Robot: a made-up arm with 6 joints. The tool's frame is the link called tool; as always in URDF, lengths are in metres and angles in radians.
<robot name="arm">
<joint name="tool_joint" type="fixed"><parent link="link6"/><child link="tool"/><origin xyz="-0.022 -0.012 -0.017" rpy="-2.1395 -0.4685 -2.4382"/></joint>
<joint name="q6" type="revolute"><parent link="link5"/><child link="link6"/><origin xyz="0.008 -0.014 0.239" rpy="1.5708 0 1.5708"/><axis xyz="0 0 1"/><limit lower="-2.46" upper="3.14"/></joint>
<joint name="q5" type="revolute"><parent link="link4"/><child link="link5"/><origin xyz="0.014 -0.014 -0.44" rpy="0 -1.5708 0"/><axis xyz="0 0 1"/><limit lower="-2.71" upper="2.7"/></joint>
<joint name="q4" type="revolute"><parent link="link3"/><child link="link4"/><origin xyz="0.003 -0.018 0.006" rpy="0 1.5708 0"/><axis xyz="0 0 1"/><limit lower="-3.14" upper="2.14"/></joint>
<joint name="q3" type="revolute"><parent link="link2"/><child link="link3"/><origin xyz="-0.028 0.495 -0.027" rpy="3.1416 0 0"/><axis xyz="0 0 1"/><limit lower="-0.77" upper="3.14"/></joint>
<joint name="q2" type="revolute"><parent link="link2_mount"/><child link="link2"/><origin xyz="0.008 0.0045 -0.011" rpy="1.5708 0 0"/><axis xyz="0 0 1"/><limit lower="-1.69" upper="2.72"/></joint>
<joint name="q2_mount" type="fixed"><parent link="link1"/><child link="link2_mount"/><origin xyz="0.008 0.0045 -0.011" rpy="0 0 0"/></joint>
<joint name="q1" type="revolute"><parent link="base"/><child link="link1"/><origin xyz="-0.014 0.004 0.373" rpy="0 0 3.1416"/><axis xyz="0 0 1"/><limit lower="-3.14" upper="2.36"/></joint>
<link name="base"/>
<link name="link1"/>
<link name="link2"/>
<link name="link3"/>
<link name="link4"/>
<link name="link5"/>
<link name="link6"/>
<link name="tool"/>
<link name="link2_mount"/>
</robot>
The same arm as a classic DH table. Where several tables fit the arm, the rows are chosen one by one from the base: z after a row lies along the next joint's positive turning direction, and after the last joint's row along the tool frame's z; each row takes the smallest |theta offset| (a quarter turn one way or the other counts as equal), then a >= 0, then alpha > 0; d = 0 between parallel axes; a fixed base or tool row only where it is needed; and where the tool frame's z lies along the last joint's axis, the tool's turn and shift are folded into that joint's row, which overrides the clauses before.
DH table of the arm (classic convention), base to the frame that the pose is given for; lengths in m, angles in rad. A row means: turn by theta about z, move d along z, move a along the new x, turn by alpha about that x. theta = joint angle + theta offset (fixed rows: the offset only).
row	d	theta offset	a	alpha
base (fixed)	0.0000	-0.2783	-0.0146	0.0000
q1	0.3510	0.2783	-0.0160	-1.5708
q2	0.0000	-1.5143	0.4958	3.1416
q3	0.0420	0.0565	0.0180	-1.5708
q4	-0.4370	0.0000	0.0140	1.5708
q5	0.2250	0.0000	0.0140	-1.5708
q6	-0.0079	0.4224	0.0250	-2.0720
tool (fixed)	0.0022	-0.5409	0.0000	0.0000
Joint limits (rad, base to tool): -3.1400..2.3600 -1.6900..2.7200 -0.7700..3.1400 -3.1400..2.1400 -2.7100..2.7000 -2.4600..3.1400

